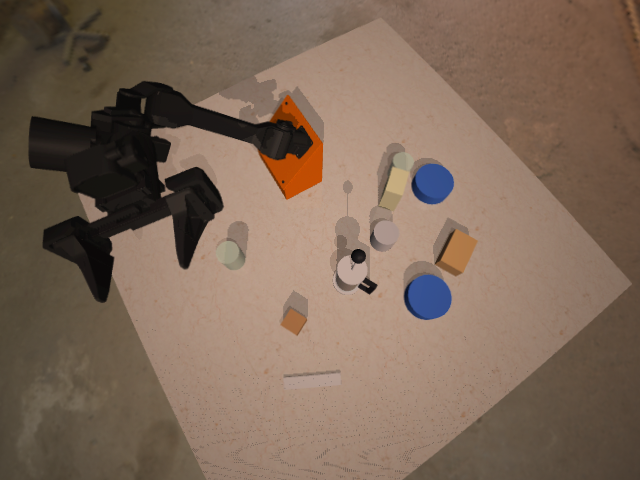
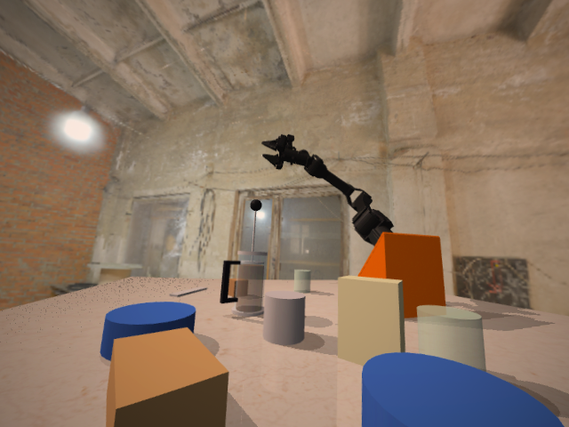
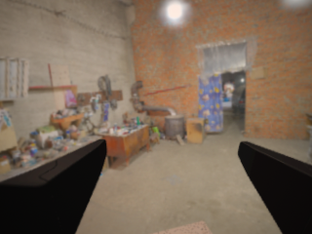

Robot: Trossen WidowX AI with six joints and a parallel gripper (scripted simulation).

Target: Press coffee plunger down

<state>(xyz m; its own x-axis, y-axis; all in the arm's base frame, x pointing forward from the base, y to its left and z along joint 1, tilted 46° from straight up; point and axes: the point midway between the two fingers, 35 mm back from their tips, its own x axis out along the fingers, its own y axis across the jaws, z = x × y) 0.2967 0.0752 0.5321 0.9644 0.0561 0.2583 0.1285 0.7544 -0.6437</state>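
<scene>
My gripper tip is 46 cm above the coffee press, 29 cm to the right of it and 4 cm short of it. The rest, counted from my gripper tip: grey cylinder: 55 cm below, 44 cm to the left, 3 cm behind; flat white bar: 59 cm below, 21 cm ahead, 7 cm to the left; cream block: 53 cm to the left, 53 cm below, 14 cm behind.
</scene>
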